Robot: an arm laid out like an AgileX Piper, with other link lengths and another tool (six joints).
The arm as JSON. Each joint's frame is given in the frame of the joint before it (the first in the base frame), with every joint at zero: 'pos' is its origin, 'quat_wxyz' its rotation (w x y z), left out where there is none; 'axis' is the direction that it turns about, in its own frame. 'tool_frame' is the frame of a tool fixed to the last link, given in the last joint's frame.
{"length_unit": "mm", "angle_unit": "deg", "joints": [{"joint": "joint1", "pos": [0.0, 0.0, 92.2], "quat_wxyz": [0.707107, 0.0, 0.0, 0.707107], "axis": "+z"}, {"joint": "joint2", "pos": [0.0, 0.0, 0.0], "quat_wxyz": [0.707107, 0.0, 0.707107, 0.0], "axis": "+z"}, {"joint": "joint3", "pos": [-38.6, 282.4, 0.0], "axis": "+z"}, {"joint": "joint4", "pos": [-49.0, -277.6, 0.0], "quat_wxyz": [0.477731, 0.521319, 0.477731, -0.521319], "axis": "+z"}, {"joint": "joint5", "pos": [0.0, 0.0, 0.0], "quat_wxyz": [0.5, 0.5, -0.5, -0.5], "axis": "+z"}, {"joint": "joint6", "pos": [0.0, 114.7, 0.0], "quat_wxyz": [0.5, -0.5, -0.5, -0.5], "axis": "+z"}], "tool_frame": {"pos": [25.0, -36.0, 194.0], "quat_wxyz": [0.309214, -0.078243, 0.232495, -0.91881]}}
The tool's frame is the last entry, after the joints.
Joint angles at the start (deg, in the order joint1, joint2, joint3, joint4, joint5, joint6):
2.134, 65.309, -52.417, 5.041, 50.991, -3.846
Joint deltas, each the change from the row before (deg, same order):
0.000, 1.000, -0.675, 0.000, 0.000, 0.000
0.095, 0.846, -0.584, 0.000, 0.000, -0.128
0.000, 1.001, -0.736, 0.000, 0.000, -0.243
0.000, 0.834, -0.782, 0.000, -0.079, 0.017
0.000, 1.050, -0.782, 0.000, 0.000, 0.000
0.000, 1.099, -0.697, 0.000, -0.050, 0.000
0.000, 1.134, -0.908, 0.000, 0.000, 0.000
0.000, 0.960, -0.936, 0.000, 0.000, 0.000
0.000, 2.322, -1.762, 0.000, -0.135, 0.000
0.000, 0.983, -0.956, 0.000, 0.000, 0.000
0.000, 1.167, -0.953, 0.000, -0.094, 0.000
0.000, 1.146, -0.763, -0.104, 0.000, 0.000
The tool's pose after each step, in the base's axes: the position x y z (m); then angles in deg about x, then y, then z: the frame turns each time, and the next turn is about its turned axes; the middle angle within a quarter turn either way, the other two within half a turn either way. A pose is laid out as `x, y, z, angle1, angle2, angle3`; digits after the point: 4 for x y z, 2 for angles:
0.3275, 0.0578, 0.0691, -159.62, 5.74, 117.05
0.3301, 0.0584, 0.0683, -159.69, 5.43, 116.94
0.3335, 0.0584, 0.0676, -159.81, 5.13, 116.83
0.3376, 0.0585, 0.0684, -159.80, 5.16, 116.84
0.3413, 0.0587, 0.0677, -159.82, 4.91, 116.93
0.3448, 0.0588, 0.0660, -159.84, 4.58, 117.06
0.3491, 0.0590, 0.0655, -159.86, 4.37, 117.14
0.3537, 0.0591, 0.0661, -159.86, 4.35, 117.15
0.3628, 0.0595, 0.0641, -159.89, 3.95, 117.30
0.3675, 0.0596, 0.0644, -159.89, 3.92, 117.31
0.3726, 0.0598, 0.0636, -159.90, 3.81, 117.36
0.3761, 0.0595, 0.0613, -160.03, 3.45, 117.47

